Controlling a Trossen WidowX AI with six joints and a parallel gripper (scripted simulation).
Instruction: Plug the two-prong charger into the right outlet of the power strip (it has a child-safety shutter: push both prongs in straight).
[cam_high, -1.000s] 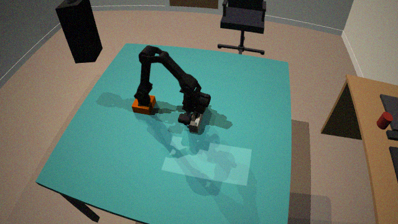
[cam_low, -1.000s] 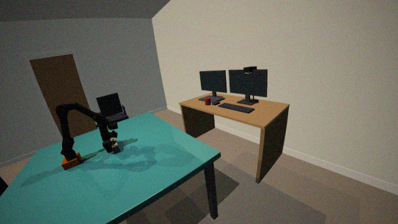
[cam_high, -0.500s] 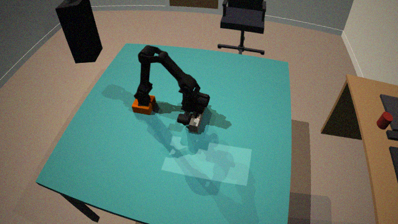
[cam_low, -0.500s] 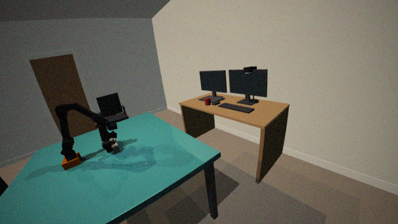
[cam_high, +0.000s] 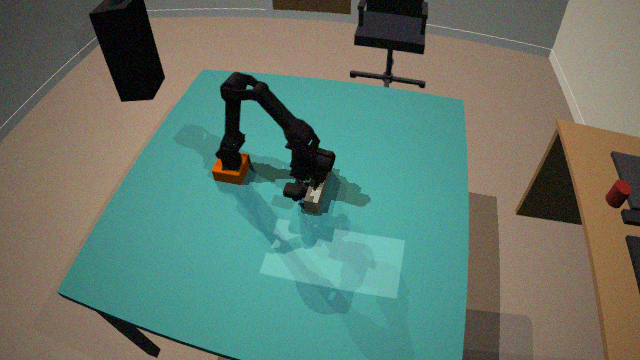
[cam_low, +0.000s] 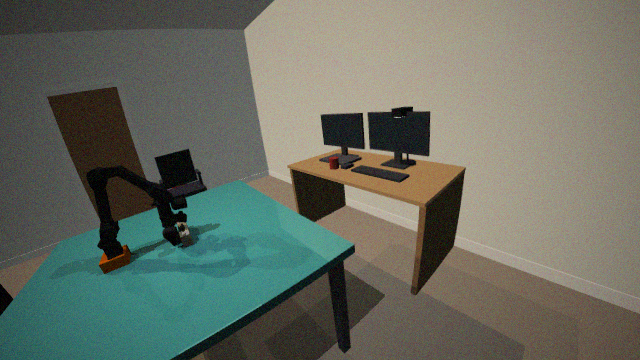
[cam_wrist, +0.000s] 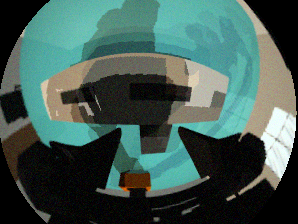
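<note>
Now: the two-prong charger 3 cm ahead of my gripper tip, 1 cm to the right of it and 1 cm above it.
</note>
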